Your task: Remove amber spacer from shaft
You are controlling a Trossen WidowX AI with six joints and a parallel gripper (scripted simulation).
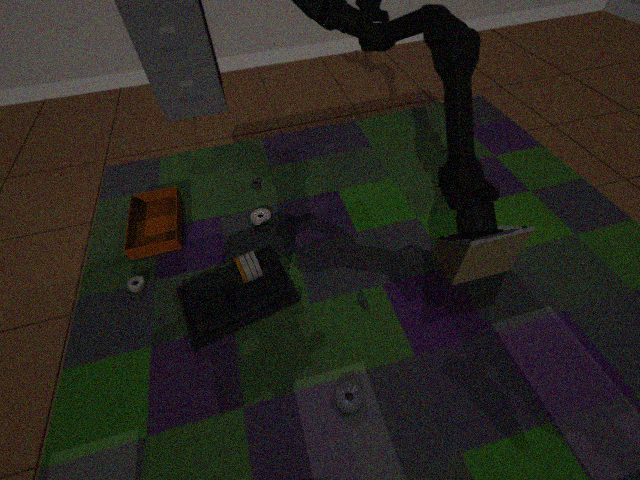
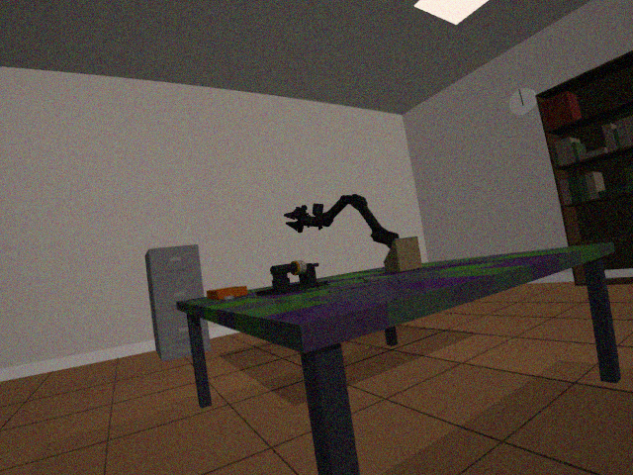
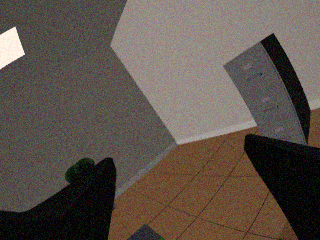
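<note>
The dark shaft lies 59 cm to the left of my gripper tip, 29 cm below it and 23 cm ahead of it. From my gripper tip the other things lie so: small nut: 36 cm below, 24 cm to the left, 20 cm ahead; amber spacer: 59 cm to the left, 29 cm below, 26 cm ahead; orange tray: 47 cm ahead, 36 cm below, 33 cm to the left.
</note>
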